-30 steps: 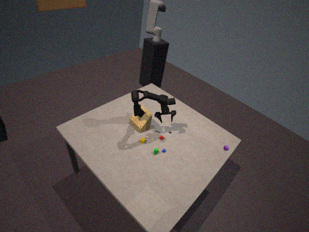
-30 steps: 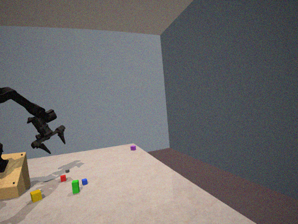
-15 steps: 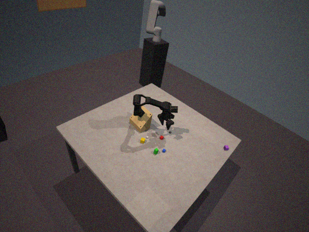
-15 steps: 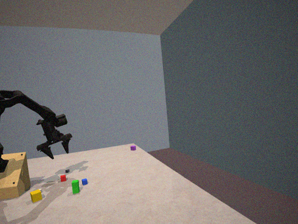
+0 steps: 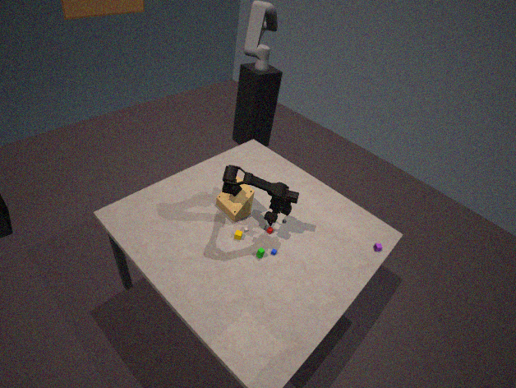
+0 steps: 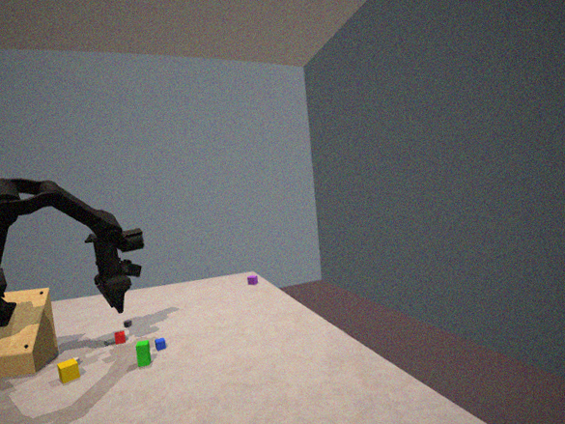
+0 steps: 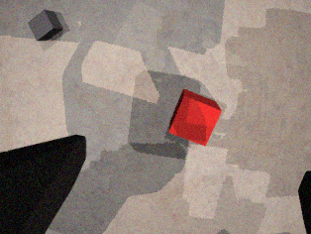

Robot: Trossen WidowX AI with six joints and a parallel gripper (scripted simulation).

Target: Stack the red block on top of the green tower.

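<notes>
The red block lies 8 cm below my gripper tip. Round my gripper tip: blue cube 13 cm ahead, 8 cm to the right, 8 cm below; yellow cube 18 cm to the right, 8 cm below, 6 cm behind; green block 15 cm to the right, 10 cm ahead, 5 cm below.
</notes>
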